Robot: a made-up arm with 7 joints.
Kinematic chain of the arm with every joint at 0, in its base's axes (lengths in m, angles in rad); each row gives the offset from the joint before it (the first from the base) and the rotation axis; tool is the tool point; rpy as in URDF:
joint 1: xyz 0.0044 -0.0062 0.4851 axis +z
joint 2: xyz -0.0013 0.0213 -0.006 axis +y
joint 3: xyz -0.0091 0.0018 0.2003 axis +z
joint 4: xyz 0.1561 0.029 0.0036 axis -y
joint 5: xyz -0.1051 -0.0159 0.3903 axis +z
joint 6: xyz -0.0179 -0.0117 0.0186 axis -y
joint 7: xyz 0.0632 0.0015 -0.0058 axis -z
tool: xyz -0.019 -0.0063 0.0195 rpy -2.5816 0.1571 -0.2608
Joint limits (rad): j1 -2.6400..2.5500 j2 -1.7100..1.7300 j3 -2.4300..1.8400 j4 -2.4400..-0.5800 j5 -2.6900..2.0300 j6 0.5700..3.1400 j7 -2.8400..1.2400
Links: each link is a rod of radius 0.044 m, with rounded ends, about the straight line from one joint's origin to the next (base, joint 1, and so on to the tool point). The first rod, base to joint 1, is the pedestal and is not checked.
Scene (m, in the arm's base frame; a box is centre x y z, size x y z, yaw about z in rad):
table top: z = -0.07
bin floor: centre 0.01 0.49 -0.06 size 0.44 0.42 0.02 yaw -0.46
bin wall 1: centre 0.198 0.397 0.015 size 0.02 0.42 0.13 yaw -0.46
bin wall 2: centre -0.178 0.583 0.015 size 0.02 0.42 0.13 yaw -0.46
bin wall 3: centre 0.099 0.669 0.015 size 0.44 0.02 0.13 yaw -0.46
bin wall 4: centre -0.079 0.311 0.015 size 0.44 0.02 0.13 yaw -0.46
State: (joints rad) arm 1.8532 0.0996 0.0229 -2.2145 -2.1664 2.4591 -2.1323
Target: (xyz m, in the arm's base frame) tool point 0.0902 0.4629 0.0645
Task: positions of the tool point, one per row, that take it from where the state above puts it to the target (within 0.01 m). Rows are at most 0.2 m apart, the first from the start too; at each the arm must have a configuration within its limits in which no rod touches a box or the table.
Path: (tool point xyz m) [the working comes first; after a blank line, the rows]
Joints at the target: 1.4991 0.9167 -0.2594 -1.9319 -2.0429 2.1562 -2.1563
Straight joint move there: clear.

1: -0.1624 0.5276 0.3002
2: -0.0345 0.5231 0.1779
3: 0.0902 0.4629 0.0645

